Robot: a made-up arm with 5 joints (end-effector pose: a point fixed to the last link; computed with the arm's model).
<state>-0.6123 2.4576 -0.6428 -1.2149 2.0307</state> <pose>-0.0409 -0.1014 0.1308 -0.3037 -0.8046 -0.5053</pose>
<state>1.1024 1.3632 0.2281 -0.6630 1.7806</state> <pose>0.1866 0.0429 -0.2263 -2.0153 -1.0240 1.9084</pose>
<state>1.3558 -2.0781 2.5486 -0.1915 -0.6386</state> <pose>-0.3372 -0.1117 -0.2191 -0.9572 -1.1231 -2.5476</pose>
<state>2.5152 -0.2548 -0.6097 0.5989 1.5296</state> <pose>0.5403 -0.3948 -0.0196 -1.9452 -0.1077 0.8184</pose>
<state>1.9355 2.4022 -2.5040 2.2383 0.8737</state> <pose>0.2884 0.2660 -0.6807 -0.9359 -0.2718 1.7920</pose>
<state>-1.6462 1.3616 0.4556 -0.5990 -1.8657</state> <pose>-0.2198 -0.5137 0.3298 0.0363 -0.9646 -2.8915</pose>
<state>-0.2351 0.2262 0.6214 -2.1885 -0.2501</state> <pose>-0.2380 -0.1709 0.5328 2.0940 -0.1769 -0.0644</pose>
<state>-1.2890 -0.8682 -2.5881 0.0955 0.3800</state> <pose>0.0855 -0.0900 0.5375 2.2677 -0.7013 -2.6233</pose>
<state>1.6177 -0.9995 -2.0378 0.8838 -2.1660</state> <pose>0.1948 -0.4445 0.2259 2.3269 -1.0684 2.1259</pose>
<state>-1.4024 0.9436 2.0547 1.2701 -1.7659</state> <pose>0.0395 -0.3889 0.7810 2.4398 -0.5917 2.5998</pose>
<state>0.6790 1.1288 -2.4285 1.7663 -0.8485</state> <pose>-0.5383 -0.1617 -0.5813 -0.4897 0.7643 0.1098</pose>
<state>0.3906 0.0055 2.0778 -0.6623 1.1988</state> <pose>0.0645 0.1151 -0.1068 -2.2566 0.2215 2.2831</pose>
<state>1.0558 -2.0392 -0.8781 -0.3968 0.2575</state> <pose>-0.0591 -0.2181 -0.4367 -1.0377 0.9114 0.9912</pose>
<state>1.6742 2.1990 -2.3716 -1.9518 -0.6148</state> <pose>0.5330 -0.2426 -0.2030 -2.8118 -0.8516 1.4074</pose>
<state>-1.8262 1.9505 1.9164 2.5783 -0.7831</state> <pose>0.2641 0.2816 0.7229 2.1827 1.0875 0.7930</pose>
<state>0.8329 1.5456 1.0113 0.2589 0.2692</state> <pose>0.0620 -0.5124 -0.2372 0.7149 -0.8126 -2.1831</pose>
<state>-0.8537 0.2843 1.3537 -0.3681 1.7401</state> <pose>-0.2714 -0.1291 -0.1676 -0.5205 -0.0245 1.7096</pose>
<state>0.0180 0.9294 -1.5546 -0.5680 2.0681</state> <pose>-0.3506 0.0506 0.2277 1.5535 -0.5239 0.0817</pose>
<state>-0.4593 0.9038 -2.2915 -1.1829 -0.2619</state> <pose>-0.1544 -0.0295 -0.1965 -1.5494 0.2531 2.4970</pose>
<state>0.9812 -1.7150 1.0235 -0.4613 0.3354</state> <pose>-0.1946 0.0622 -0.4496 -0.7495 -0.2060 2.8084</pose>
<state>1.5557 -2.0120 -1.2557 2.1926 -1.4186</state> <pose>0.2899 0.4212 0.1060 -3.1103 1.0456 1.8082</pose>
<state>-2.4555 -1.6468 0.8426 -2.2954 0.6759</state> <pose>0.1773 -0.4061 -0.0148 -1.9085 1.2392 0.6638</pose>
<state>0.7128 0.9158 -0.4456 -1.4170 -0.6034</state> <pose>0.0741 -0.2818 0.1555 2.0260 0.5197 -0.5458</pose>
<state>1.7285 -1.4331 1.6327 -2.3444 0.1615</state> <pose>0.0713 -0.5285 -0.0380 0.6610 0.0676 -2.9504</pose>
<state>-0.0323 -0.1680 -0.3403 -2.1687 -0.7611</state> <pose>0.1869 -0.0488 0.2648 2.6192 0.9144 0.8666</pose>
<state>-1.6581 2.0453 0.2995 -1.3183 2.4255</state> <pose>-0.2404 -0.0708 0.2218 0.0712 0.6339 1.1428</pose>
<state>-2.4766 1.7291 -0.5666 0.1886 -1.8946</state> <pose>0.1957 -0.1568 0.8040 2.4177 -0.3028 0.3393</pose>
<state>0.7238 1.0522 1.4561 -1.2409 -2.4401</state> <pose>-0.0338 -0.3447 0.0660 2.4303 0.6075 -0.7414</pose>
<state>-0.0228 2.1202 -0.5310 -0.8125 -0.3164</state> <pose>-0.1712 -0.4195 -0.0794 0.6153 0.7252 -2.4284</pose>
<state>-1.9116 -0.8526 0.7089 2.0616 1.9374</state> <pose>-0.1415 -0.5628 0.1234 0.9699 0.1902 -3.0490</pose>
